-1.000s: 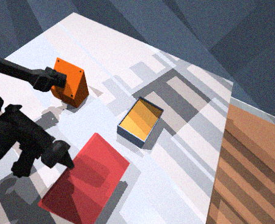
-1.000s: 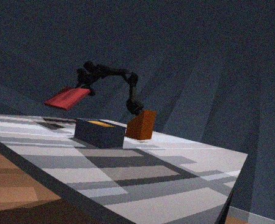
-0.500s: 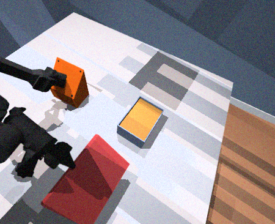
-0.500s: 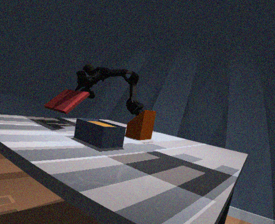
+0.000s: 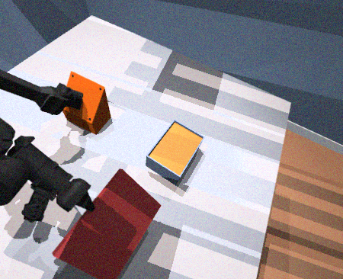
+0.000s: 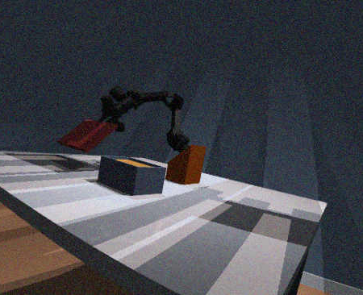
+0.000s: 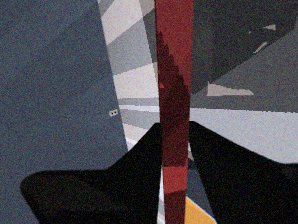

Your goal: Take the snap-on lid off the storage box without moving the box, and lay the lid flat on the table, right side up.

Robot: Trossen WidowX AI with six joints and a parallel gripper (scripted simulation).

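Right now my gripper tip is 7 cm short of the red lid, 1 cm to the left of it and 5 cm above it. Also, from my gripper tip: storage box 13 cm ahead, 32 cm to the left, 16 cm below.
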